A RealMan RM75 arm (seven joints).
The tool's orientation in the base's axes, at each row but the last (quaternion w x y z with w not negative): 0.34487 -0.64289 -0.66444 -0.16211; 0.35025 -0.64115 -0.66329 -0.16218; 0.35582 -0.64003 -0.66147 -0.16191; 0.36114 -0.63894 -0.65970 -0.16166; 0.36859 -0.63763 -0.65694 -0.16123; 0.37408 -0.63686 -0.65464 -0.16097; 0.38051 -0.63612 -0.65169 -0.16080
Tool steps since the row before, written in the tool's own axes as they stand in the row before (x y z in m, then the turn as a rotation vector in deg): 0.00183 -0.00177 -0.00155 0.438 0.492 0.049; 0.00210 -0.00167 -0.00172 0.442 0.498 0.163; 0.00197 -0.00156 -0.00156 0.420 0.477 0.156; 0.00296 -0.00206 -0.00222 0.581 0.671 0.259; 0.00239 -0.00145 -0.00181 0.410 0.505 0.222; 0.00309 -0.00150 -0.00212 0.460 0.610 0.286; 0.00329 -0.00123 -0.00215 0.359 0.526 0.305
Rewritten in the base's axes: -0.00120 0.00012 0.00272 0.491 0.417 0.145; -0.00103 0.00020 0.00301 0.468 0.496 0.066; -0.00095 0.00020 0.00280 0.448 0.473 0.061; -0.00115 0.00038 0.00406 0.619 0.685 0.052; -0.00068 0.00029 0.00325 0.456 0.514 0.002; -0.00055 0.00054 0.00396 0.543 0.608 -0.034; -0.00022 0.00066 0.00406 0.447 0.538 -0.094
